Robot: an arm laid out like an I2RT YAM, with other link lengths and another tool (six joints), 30 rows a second.
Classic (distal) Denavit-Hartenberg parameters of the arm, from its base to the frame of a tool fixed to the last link. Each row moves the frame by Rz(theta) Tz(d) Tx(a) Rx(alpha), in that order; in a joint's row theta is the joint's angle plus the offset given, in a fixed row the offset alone. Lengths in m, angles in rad.
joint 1: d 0.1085; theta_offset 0; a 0.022; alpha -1.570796
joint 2: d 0; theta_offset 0; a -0.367; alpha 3.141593
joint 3: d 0; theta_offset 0.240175; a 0.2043; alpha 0
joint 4: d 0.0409; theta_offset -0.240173; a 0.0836; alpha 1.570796
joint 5: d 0.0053; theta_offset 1.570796; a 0; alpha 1.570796
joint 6: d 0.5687; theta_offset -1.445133; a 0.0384; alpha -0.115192
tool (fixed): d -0.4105; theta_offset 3.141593; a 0; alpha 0
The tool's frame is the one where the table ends.
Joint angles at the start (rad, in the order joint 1, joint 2, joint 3, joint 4, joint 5, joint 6):
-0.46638 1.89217 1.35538 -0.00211 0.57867 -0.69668
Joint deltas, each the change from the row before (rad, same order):
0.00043 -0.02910 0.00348 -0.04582 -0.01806 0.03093
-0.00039 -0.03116 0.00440 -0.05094 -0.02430 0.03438
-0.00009 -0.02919 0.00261 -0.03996 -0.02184 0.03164
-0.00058 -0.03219 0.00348 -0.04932 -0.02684 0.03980
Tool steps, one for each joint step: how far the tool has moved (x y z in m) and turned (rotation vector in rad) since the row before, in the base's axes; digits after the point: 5 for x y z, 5 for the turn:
-0.00630 0.00660 0.00808 0.02671 -0.01729 0.00235
-0.00699 0.00755 0.00827 0.03259 -0.01925 0.00462
-0.00627 0.00688 0.00855 0.02765 -0.02255 0.00347
-0.00763 0.00806 0.00849 0.03676 -0.02465 0.00263

